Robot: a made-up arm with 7 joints. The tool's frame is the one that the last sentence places.
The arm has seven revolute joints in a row. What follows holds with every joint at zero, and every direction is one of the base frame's.
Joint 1 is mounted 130 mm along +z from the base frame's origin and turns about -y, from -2.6 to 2.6 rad.
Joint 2 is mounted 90 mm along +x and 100 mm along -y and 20 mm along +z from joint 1 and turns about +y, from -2.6 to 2.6 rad.
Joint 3 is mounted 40 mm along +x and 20 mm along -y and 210 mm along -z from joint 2 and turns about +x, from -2.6 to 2.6 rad.
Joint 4 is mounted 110 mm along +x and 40 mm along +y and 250 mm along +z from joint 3 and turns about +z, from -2.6 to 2.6 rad.
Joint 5 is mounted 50 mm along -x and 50 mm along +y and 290 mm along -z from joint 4 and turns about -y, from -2.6 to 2.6 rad.
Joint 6 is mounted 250 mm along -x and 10 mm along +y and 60 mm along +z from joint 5 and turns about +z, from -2.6 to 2.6 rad.
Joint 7 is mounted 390 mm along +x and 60 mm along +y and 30 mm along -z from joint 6 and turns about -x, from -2.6 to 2.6 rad.
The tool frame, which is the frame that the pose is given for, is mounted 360 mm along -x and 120 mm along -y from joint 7; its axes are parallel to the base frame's.
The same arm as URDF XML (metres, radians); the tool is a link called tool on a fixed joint. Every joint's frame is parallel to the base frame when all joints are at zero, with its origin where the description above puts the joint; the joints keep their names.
<robot name="arm">
<link name="base"/>
<link name="link1"/>
<link name="link2"/>
<link name="link3"/>
<link name="link4"/>
<link name="link5"/>
<link name="link6"/>
<link name="link7"/>
<link name="tool"/>
<joint name="joint 1" type="revolute"><parent link="base"/><child link="link1"/><origin xyz="0 0 0.13" rpy="0 0 0"/><axis xyz="0 -1 0"/><limit lower="-2.6" upper="2.6"/></joint>
<joint name="joint 2" type="revolute"><parent link="link1"/><child link="link2"/><origin xyz="0.09 -0.1 0.02" rpy="0 0 0"/><axis xyz="0 1 0"/><limit lower="-2.6" upper="2.6"/></joint>
<joint name="joint 3" type="revolute"><parent link="link2"/><child link="link3"/><origin xyz="0.04 -0.02 -0.21" rpy="0 0 0"/><axis xyz="1 0 0"/><limit lower="-2.6" upper="2.6"/></joint>
<joint name="joint 4" type="revolute"><parent link="link3"/><child link="link4"/><origin xyz="0.11 0.04 0.25" rpy="0 0 0"/><axis xyz="0 0 1"/><limit lower="-2.6" upper="2.6"/></joint>
<joint name="joint 5" type="revolute"><parent link="link4"/><child link="link5"/><origin xyz="-0.05 0.05 -0.29" rpy="0 0 0"/><axis xyz="0 -1 0"/><limit lower="-2.6" upper="2.6"/></joint>
<joint name="joint 6" type="revolute"><parent link="link5"/><child link="link6"/><origin xyz="-0.25 0.01 0.06" rpy="0 0 0"/><axis xyz="0 0 1"/><limit lower="-2.6" upper="2.6"/></joint>
<joint name="joint 7" type="revolute"><parent link="link6"/><child link="link7"/><origin xyz="0.39 0.06 -0.03" rpy="0 0 0"/><axis xyz="-1 0 0"/><limit lower="-2.6" upper="2.6"/></joint>
<joint name="tool_fixed" type="fixed"><parent link="link7"/><child link="tool"/><origin xyz="-0.36 -0.12 0" rpy="0 0 0"/></joint>
</robot>

